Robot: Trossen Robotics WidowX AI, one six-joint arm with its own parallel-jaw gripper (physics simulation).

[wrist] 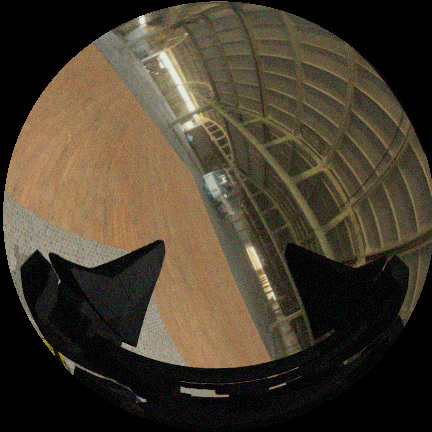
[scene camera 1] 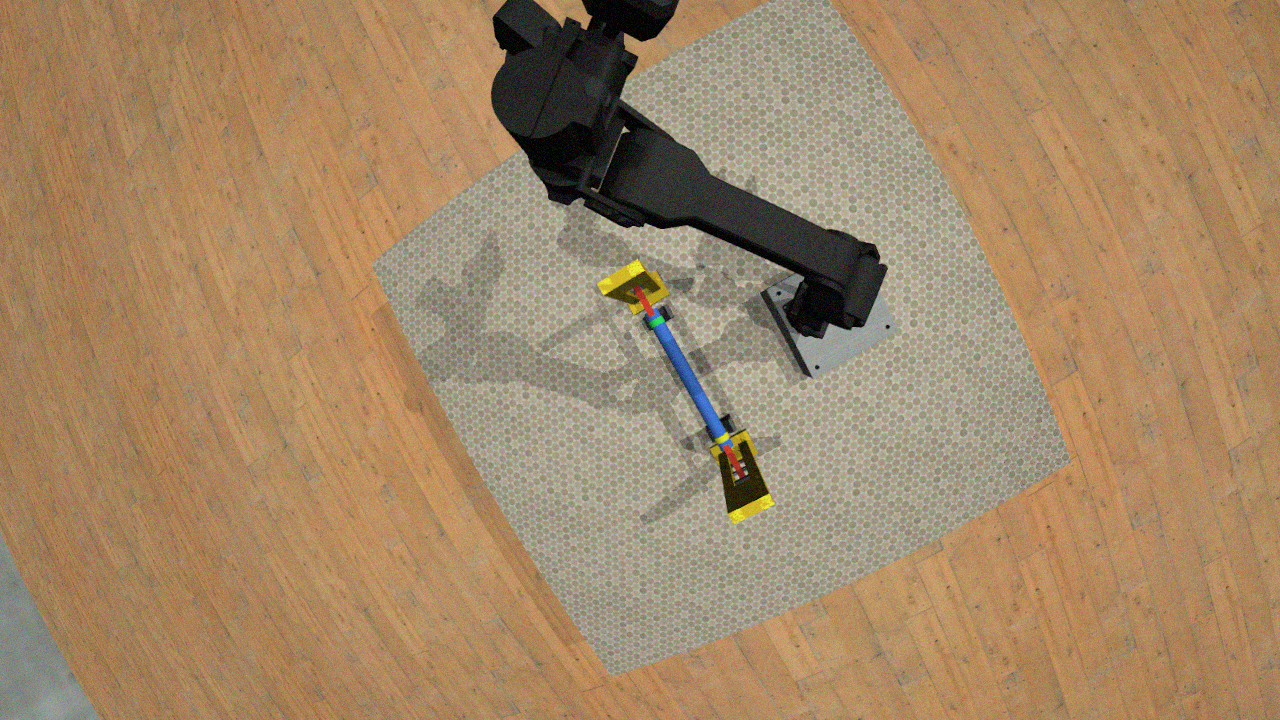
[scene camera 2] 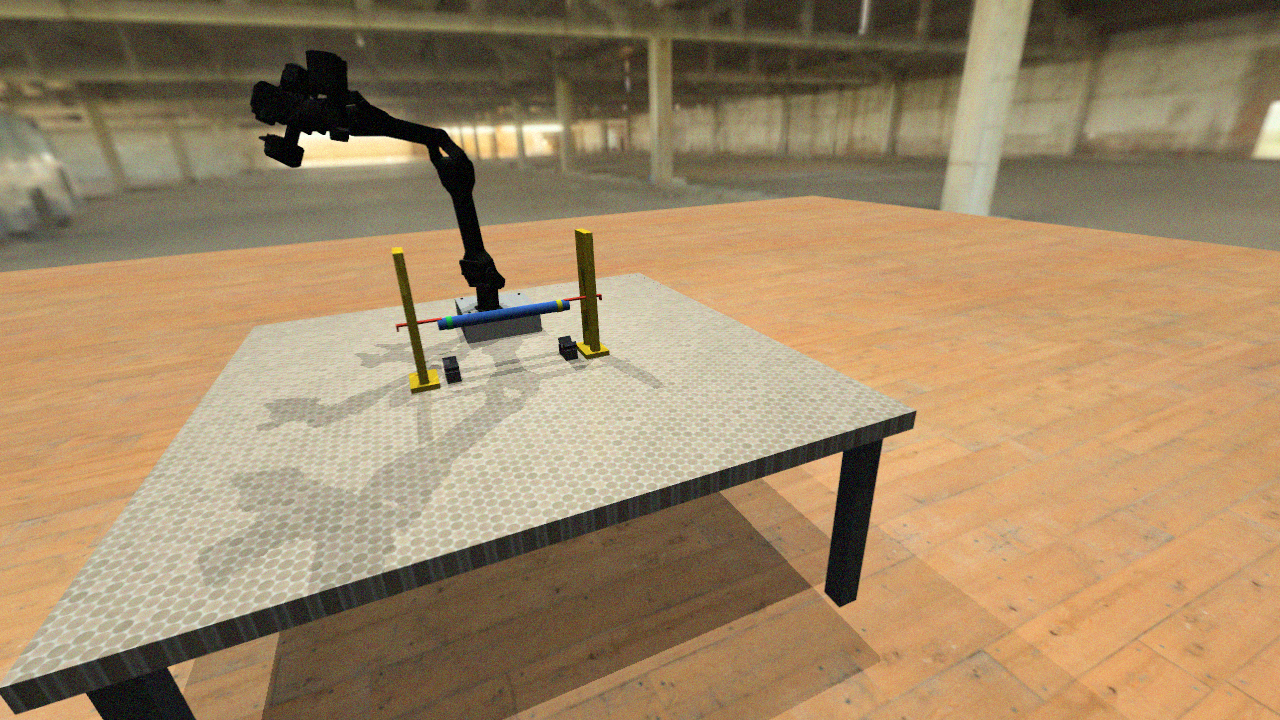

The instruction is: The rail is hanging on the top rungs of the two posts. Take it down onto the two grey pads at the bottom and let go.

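Where they show: gripper, fingertip midpoint: (wrist: pixel 227 249); arm's base, link origin: (scene camera 1: pixel 803 311) (scene camera 2: pixel 488 308).
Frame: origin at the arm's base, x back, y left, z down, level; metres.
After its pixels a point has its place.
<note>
The blue rail (scene camera 1: pixel 687 376) @(y -0.027, x -0.258, z -0.069 m) (scene camera 2: pixel 505 313) @(y -0.022, x -0.271, z -0.062 m), with a green band and a yellow band and thin red rods at its ends, hangs level between two yellow posts. The green-banded end is at one post (scene camera 1: pixel 622 279) @(y -0.212, x -0.243, z -0.226 m) (scene camera 2: pixel 407 308) @(y -0.223, x -0.279, z -0.112 m), the yellow-banded end at the other post (scene camera 1: pixel 750 510) @(y 0.183, x -0.278, z -0.226 m) (scene camera 2: pixel 586 268) @(y 0.169, x -0.308, z -0.145 m). The rungs are too small to make out. Two small dark grey pads (scene camera 1: pixel 663 314) @(y -0.153, x -0.236, z 0.040 m) (scene camera 2: pixel 451 368) @(y -0.159, x -0.275, z 0.040 m) (scene camera 2: pixel 567 347) @(y 0.110, x -0.295, z 0.042 m) stand at the posts' feet, below the rail. My gripper (scene camera 2: pixel 268 129) @(y -0.393, x -0.050, z -0.486 m) (wrist: pixel 227 249) @(y -0.393, x -0.050, z -0.486 m) is open and empty, high up and well away from the rail. It is cut off at the top of scene view 1.
The arm (scene camera 1: pixel 733 210) @(y -0.158, x -0.115, z -0.473 m) (scene camera 2: pixel 467 210) @(y -0.026, x -0.047, z -0.269 m) rises from a grey base plate (scene camera 1: pixel 845 344) @(y 0.104, x 0.037, z 0.007 m) (scene camera 2: pixel 501 329) @(y 0.016, x -0.047, z 0.050 m) behind the rail in scene view 2. The table (scene camera 1: pixel 895 429) @(y 0.350, x 0.055, z 0.074 m) (scene camera 2: pixel 537 447) @(y -0.087, x -0.642, z 0.075 m) has a tiled top. A wooden floor (scene camera 1: pixel 223 492) (scene camera 2: pixel 1029 402) (wrist: pixel 110 165) lies around it.
</note>
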